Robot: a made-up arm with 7 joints.
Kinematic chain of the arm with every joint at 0, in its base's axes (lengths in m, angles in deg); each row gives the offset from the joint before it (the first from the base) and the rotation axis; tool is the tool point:
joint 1: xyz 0 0 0.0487 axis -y
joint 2: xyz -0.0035 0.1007 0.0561 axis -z
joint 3: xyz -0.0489 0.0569 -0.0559 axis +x
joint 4: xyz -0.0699 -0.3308 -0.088 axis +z
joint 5: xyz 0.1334 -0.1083 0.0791 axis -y
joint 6: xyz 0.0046 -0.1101 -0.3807 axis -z
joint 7: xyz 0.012 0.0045 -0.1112 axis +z
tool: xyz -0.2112 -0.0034 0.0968
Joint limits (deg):
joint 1: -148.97..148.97
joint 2: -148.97..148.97
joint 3: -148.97..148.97
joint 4: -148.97..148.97
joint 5: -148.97..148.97
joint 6: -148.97..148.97
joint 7: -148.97..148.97
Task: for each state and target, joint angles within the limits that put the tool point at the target. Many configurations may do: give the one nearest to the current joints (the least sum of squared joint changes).
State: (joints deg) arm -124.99 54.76 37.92 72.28 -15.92 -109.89 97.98
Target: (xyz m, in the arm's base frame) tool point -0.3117 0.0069 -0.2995
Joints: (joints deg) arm -97.93 72.01 56.78 66.25 5.41 -97.23 85.80
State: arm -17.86 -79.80 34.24 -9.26 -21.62 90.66 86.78
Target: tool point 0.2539 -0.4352 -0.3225
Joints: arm -6.57 -73.07 15.24 -9.38 -38.66 81.94 96.51
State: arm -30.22 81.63 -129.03 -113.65 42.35 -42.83 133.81
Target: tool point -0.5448 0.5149 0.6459
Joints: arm 7.47 53.67 -96.02 -120.49 29.01 -36.39 127.62
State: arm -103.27 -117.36 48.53 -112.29 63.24 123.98 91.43
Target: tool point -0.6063 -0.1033 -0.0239
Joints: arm -100.85 -122.56 31.71 -117.20 22.78 126.30 89.76
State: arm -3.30 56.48 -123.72 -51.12 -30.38 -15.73 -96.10
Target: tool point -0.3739 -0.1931 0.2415
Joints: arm 16.31 34.75 -78.09 -49.29 -16.43 -6.78 -105.10
